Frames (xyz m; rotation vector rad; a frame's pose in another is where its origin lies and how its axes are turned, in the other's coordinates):
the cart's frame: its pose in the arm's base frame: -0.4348 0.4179 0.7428 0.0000 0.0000 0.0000
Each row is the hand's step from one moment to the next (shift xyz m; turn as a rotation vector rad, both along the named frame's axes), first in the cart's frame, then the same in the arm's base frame.
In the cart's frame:
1: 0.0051 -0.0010 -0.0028 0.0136 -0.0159 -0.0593
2: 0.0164 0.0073 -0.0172 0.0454 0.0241 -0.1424
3: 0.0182 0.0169 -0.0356 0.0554 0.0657 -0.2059
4: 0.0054 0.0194 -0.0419 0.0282 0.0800 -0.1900
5: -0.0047 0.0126 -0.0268 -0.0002 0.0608 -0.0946
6: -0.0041 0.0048 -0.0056 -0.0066 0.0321 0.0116
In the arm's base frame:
1: 0.0051 -0.0010 -0.0028 0.0136 -0.0159 -0.0593
2: 0.0164 0.0073 -0.0172 0.0454 0.0241 -0.1424
3: 0.0182 0.0169 -0.0356 0.0554 0.0657 -0.2059
4: 0.0054 0.0194 -0.0419 0.0282 0.0800 -0.1900
5: -0.0047 0.0126 -0.0268 -0.0002 0.0608 -0.0946
6: -0.0041 0.0048 -0.0056 -0.0066 0.0321 0.0116

